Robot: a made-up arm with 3 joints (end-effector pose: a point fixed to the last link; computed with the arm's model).
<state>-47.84 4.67 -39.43</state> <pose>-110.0 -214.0 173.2 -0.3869 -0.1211 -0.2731 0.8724</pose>
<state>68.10 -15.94 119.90</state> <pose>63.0 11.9 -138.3 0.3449 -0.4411 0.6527 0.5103</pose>
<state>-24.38 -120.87 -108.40</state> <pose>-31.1 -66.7 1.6 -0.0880 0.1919 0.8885 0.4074</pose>
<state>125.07 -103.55 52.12</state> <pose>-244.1 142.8 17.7 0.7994 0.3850 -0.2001 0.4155</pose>
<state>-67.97 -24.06 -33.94</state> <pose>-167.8 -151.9 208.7 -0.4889 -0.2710 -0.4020 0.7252</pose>
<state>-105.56 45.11 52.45</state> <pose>132.6 -44.6 235.9 -0.5247 0.5990 0.4550 0.3986</pose>
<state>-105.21 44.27 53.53</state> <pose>132.2 -45.4 236.3 -0.5223 0.5987 0.4576 0.3992</pose>
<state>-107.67 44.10 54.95</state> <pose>132.7 -38.8 236.1 -0.5240 0.6141 0.4489 0.3831</pose>
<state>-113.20 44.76 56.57</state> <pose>134.1 -24.5 234.3 -0.5292 0.6457 0.4258 0.3489</pose>
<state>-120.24 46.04 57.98</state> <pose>135.8 -7.4 230.1 -0.5337 0.6834 0.3926 0.3066</pose>
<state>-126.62 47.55 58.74</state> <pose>137.3 6.9 224.8 -0.5359 0.7149 0.3594 0.2694</pose>
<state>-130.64 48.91 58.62</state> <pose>138.3 15.1 220.7 -0.5371 0.7329 0.3368 0.2468</pose>
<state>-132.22 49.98 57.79</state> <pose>138.9 18.0 218.7 -0.5389 0.7386 0.3272 0.2387</pose>
